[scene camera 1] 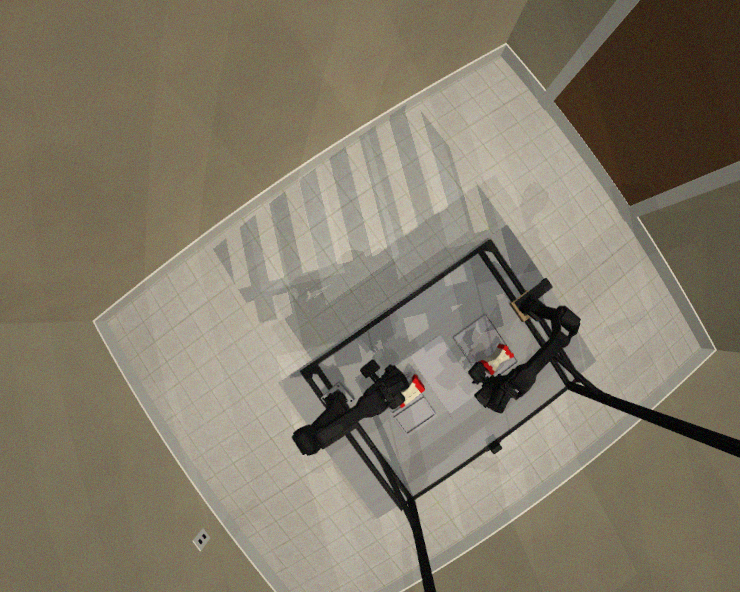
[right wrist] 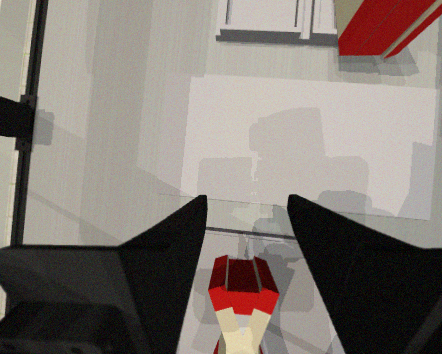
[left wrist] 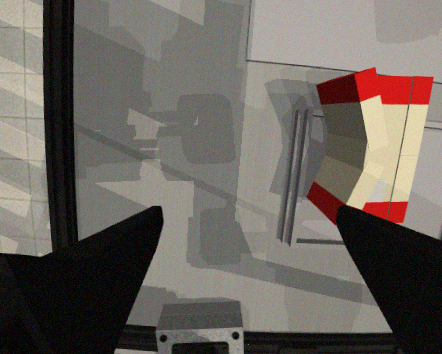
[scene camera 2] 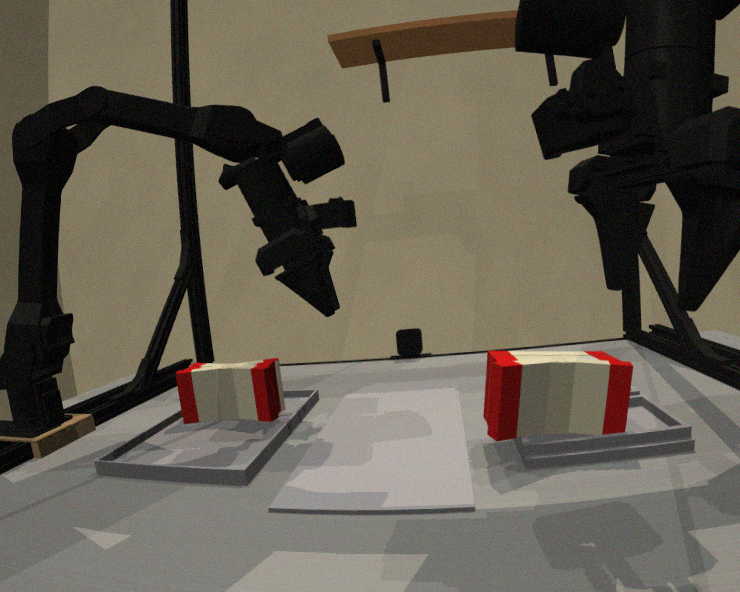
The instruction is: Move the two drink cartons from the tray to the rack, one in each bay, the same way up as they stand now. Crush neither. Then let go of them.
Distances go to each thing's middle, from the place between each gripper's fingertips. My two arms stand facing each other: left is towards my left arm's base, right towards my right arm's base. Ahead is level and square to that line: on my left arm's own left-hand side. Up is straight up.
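Labels:
My right gripper is 120 mm above the flat tray (scene camera 2: 232,451), 130 mm to the left of it and 80 mm short of it. Then there is the pale mat (scene camera 2: 401,449), which I find 130 mm below my right hand, 70 mm to the left of it and 50 mm ahead of it.
My left hand, measured from the pale mat, is 140 mm past it, 230 mm to the left of it and 150 mm above it. The flat tray is 430 mm to the right of my left hand, 110 mm behind it and 140 mm below it.

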